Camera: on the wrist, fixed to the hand. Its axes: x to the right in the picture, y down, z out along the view.
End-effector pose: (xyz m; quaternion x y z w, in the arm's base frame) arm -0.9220 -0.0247 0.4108 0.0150 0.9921 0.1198 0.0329
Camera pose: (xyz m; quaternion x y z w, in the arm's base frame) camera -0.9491 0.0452 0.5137 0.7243 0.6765 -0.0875 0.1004
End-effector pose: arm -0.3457 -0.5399 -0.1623 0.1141 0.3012 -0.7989 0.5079
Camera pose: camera -0.2861 -0.5342 -0.2746 0.2504 -0.1118 -0.2631 0.9250
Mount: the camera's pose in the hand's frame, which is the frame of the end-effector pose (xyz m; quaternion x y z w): 0.0233 0.0918 -0.0850 0.1902 -0.1654 0.6935 0.6749
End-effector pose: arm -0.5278 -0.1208 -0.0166 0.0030 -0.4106 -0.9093 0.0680
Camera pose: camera -0.5345 -0.2472 -0.0032 -0.4202 -0.4634 -0.4889 0.6080
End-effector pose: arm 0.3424 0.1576 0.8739 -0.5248 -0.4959 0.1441 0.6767
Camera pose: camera 0.4531 0.1635 0.8113 -0.5456 -0.0553 0.7477 0.3746
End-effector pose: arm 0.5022 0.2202 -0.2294 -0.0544 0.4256 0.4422 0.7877
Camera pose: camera 0.3869 0.2514 -0.2732 0.4814 0.2788 0.7727 0.3057
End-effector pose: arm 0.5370 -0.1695 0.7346 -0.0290 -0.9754 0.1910 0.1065
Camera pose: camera 0.5343 -0.0511 0.7813 0.6442 0.6195 -0.3931 0.2164
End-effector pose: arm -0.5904 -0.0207 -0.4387 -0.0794 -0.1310 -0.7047 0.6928
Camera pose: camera -0.4936 -0.0685 -0.5060 -0.1292 -0.2820 0.0429 0.9497
